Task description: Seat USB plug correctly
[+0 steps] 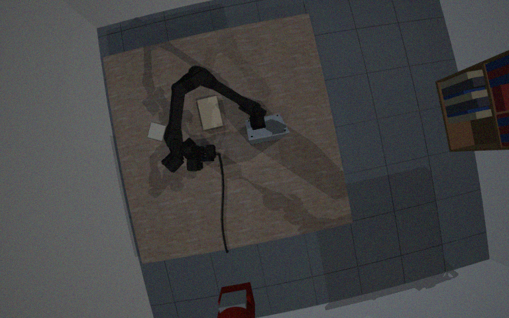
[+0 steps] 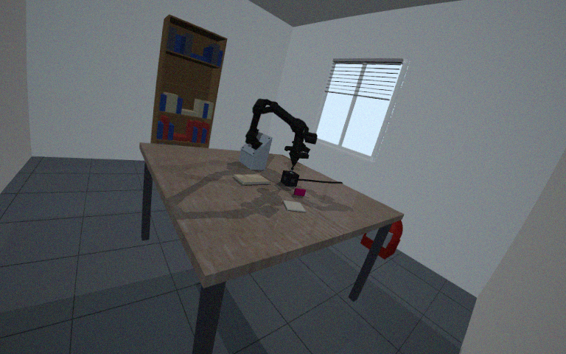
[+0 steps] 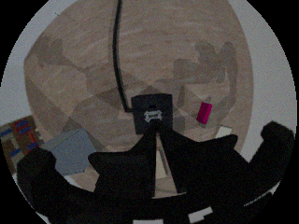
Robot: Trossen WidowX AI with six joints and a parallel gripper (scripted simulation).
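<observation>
My gripper tip is now 2 cm above the pale USB plug. Round my gripper tip: magenta block (15 cm ahead, 5 cm to the right, 11 cm below); then pale book (7 cm behind, 23 cm to the right, 12 cm below).
</observation>
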